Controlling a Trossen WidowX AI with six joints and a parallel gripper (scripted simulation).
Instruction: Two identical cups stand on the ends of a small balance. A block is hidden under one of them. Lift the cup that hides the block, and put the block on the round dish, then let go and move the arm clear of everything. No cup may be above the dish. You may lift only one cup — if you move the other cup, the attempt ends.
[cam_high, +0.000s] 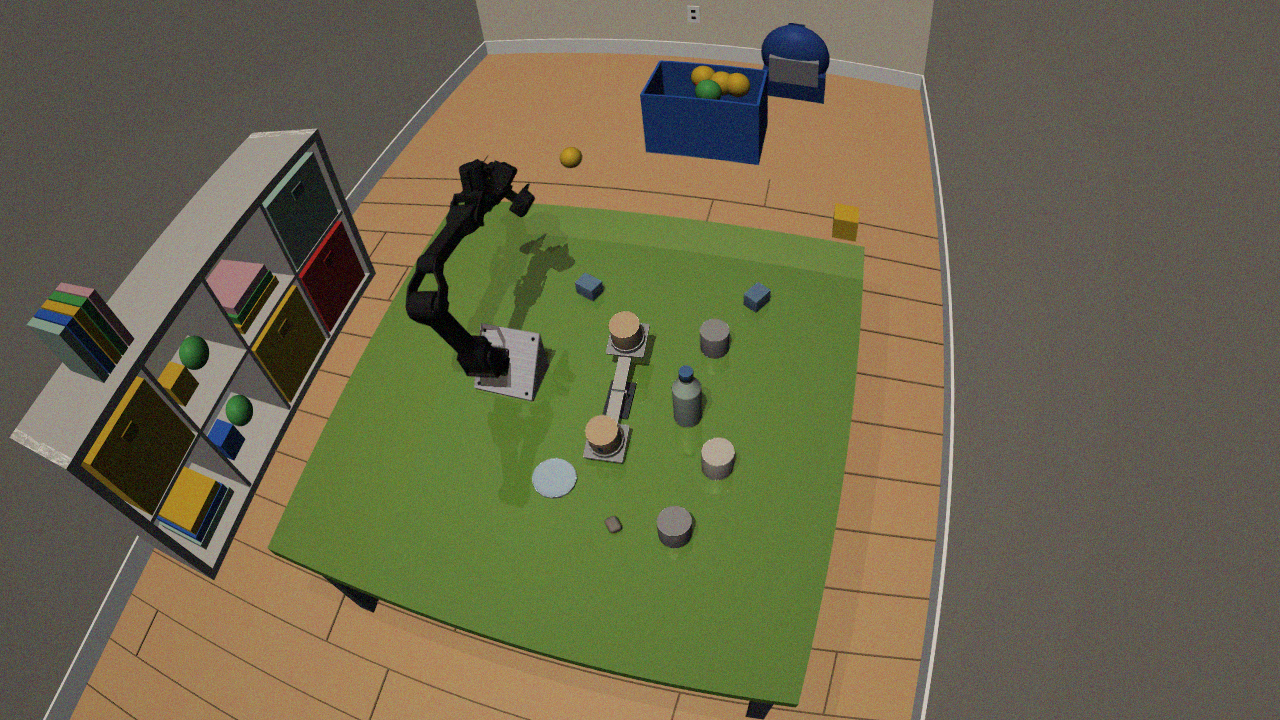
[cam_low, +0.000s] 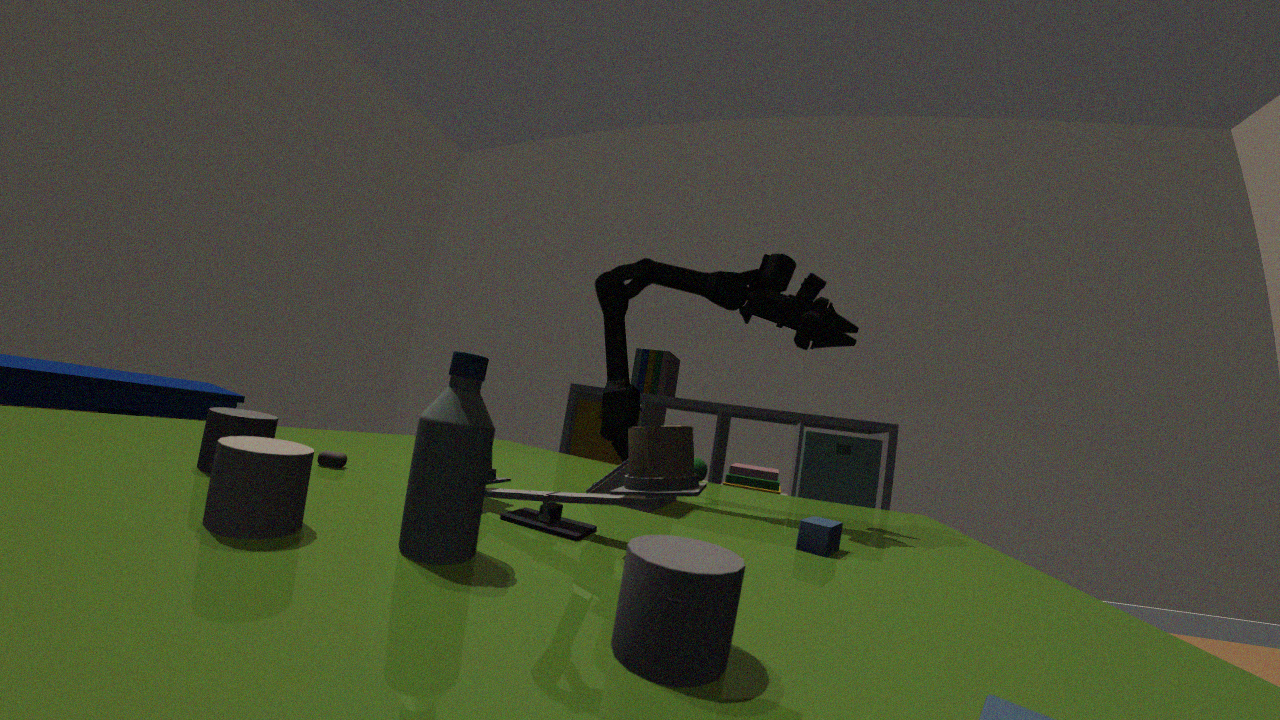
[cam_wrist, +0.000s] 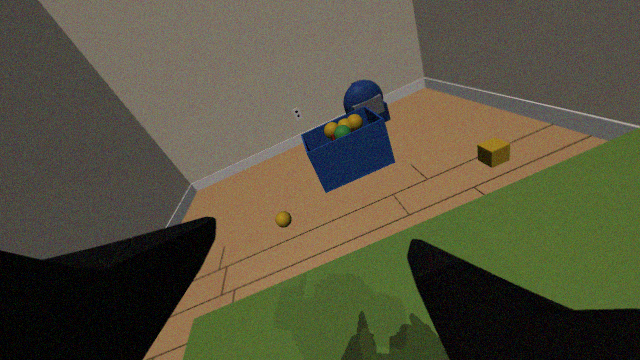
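Right now the brown cup is 35 cm ahead of my gripper tip, 53 cm to the right of it and 29 cm below it. From my gripper tip the other things lie so: balance: 34 cm ahead, 37 cm to the right, 31 cm below; then grey bottle: 50 cm ahead, 39 cm to the right, 24 cm below; then grey block: 35 cm ahead, 50 cm to the right, 31 cm below.
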